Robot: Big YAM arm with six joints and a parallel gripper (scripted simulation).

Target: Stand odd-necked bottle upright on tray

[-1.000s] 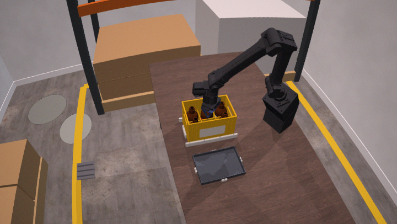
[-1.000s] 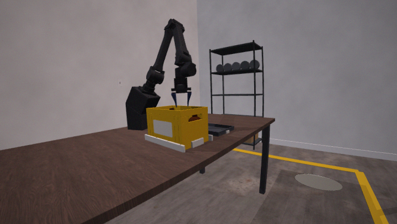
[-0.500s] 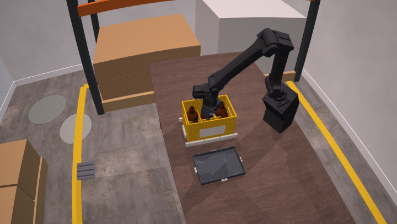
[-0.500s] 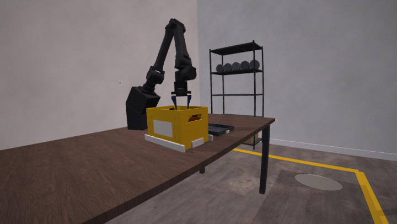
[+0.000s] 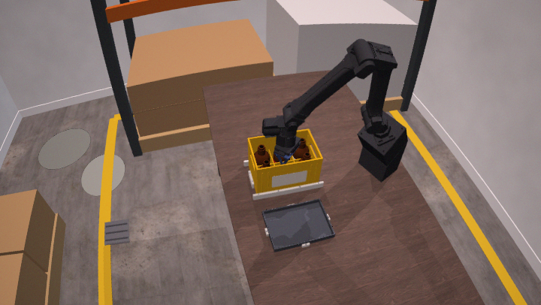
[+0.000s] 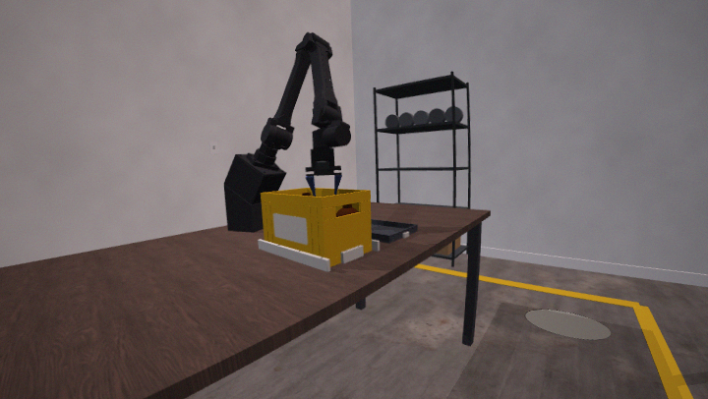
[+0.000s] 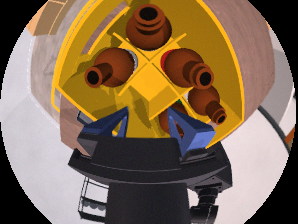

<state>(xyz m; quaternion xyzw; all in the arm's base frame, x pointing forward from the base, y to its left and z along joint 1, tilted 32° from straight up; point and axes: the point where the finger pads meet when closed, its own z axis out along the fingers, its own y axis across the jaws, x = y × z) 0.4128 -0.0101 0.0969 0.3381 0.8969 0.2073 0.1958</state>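
Right now the yellow crate is 40 mm to the right of my hand and 70 mm below it. Also, from my hand: glass bottle: 80 mm ahead, 20 mm to the left, 70 mm below; then dark tray: 20 mm behind, 230 mm to the left, 140 mm below.
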